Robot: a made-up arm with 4 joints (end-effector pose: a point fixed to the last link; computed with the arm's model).
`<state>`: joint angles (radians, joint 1 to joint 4).
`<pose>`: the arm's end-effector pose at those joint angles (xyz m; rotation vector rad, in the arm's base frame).
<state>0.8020 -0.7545 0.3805 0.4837</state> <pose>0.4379 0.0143 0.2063 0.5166 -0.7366 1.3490</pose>
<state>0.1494 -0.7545 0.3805 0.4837</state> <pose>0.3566 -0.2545 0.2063 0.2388 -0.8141 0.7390</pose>
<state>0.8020 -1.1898 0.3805 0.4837</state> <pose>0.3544 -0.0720 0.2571 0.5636 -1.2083 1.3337</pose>
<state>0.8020 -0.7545 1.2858 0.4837</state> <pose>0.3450 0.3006 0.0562 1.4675 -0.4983 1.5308</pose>
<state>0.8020 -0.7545 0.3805 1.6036</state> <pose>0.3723 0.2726 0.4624 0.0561 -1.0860 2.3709</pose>
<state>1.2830 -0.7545 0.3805 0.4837</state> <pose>0.3816 0.2153 0.2063 0.7240 -0.6334 1.7933</pose>
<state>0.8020 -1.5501 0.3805 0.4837</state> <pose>0.2791 -0.1498 0.2573 0.5906 -1.6014 1.2831</pose>
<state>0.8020 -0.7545 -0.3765 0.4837</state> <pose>0.3194 -0.1409 0.4127 -0.2480 -0.8340 1.0668</pose>
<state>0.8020 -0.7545 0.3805 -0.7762</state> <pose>0.0965 -0.0917 0.0058 0.7843 -0.2680 0.1677</pose>
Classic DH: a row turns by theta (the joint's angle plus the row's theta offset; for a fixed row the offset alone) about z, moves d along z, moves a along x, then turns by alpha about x. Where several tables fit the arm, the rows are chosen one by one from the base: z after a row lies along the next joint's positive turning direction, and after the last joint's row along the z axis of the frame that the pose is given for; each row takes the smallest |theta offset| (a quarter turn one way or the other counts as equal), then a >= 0, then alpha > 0; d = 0 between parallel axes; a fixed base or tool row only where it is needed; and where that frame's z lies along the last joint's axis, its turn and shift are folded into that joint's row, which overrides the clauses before.
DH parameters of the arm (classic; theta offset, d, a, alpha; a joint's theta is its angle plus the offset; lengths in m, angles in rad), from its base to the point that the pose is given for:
joint 1: 0 -0.04 0.14 -1.5708
joint 2: -1.5708 0.04 0.23 -1.5708
joint 3: 1.5708 0.24 0.04 1.5708
joint 4: -0.3218 0 0.3479 0
tool (fixed): 1.8925 -0.03 0 0

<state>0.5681 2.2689 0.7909 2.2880</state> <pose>-0.0765 0.1024 -0.6470 1.8711 1.0679 0.8505</pose>
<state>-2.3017 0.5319 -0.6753 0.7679</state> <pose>-0.6525 -0.3459 0.1308 0.5232 0.7269 -1.2598</pose>
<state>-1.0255 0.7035 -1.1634 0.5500</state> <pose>0.2709 -0.7119 0.1854 -0.3420 1.2167 -0.0017</pose>
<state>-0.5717 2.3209 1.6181 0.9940</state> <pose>-0.1477 0.1958 -0.3192 1.6406 0.6176 -1.4897</pose>
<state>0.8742 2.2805 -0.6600 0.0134</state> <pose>0.4534 0.1183 -0.4248 -1.3250 1.9940 1.1979</pose>
